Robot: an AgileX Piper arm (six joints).
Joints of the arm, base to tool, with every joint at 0 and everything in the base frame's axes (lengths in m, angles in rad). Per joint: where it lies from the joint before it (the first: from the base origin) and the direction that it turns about. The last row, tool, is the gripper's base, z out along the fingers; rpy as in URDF.
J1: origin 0 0 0.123 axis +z
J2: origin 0 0 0 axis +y
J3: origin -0.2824 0 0.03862 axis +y
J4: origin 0.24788 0 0.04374 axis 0.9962 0 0.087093
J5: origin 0 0 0 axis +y
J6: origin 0.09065 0 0.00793 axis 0.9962 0 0.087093
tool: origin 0 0 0 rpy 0 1.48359 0
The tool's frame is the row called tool.
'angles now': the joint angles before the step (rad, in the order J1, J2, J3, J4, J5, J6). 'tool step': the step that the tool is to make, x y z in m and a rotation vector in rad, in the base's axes. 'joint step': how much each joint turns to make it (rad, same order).
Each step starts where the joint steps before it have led.
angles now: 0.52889, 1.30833, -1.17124, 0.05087, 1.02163, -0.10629
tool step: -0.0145, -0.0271, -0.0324, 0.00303, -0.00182, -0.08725
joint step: -0.06550, -0.09158, 0.20315, -0.00703, -0.11550, 0.01947
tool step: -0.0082, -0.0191, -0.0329, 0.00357, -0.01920, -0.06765
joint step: -0.05793, -0.04703, 0.16949, -0.00697, -0.14169, 0.00653
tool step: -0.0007, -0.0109, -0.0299, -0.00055, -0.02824, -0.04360
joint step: -0.04117, 0.00571, 0.12395, -0.01113, -0.15574, 0.00192
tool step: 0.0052, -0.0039, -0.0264, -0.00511, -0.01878, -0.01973
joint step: -0.02185, 0.05402, 0.07805, -0.01168, -0.14796, 0.00076
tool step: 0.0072, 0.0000, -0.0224, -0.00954, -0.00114, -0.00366
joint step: -0.00870, 0.07732, 0.04139, -0.01105, -0.11663, 0.00049
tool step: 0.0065, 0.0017, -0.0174, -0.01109, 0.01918, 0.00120
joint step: -0.00139, 0.07576, 0.01375, -0.00745, -0.06775, 0.00269
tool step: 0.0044, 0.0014, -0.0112, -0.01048, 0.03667, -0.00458
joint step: -0.00035, 0.05543, -0.00454, -0.00147, -0.01280, 0.00612
